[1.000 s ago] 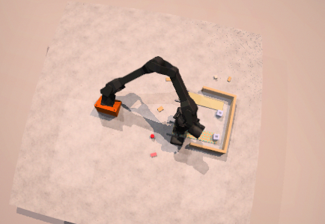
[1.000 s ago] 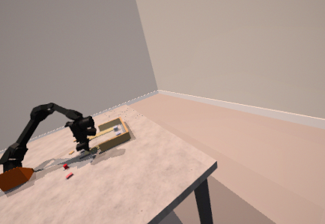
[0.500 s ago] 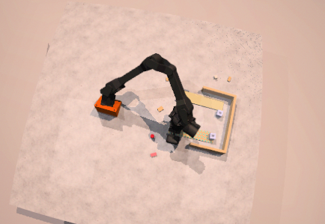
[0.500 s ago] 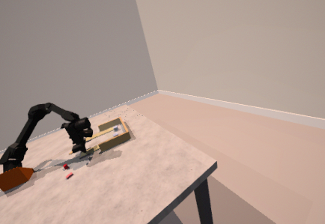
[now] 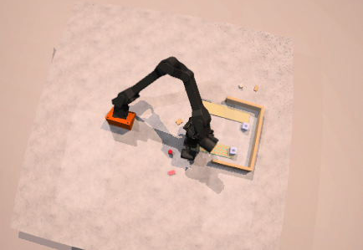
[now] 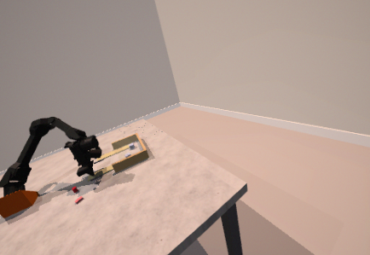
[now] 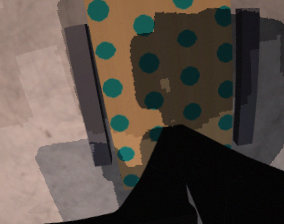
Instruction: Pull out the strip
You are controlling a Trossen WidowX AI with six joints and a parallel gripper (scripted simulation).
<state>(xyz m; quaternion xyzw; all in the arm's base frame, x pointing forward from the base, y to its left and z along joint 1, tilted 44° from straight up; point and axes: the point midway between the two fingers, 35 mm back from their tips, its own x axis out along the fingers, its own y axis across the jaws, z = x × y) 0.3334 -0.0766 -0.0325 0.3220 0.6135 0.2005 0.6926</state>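
My gripper tip is 9 cm short of the dotted strip and 1 cm to the left of it. From my gripper tip the other things lie so: pink block (7 cm behind, 15 cm to the right); then small tan block (6 cm behind, 10 cm to the left).
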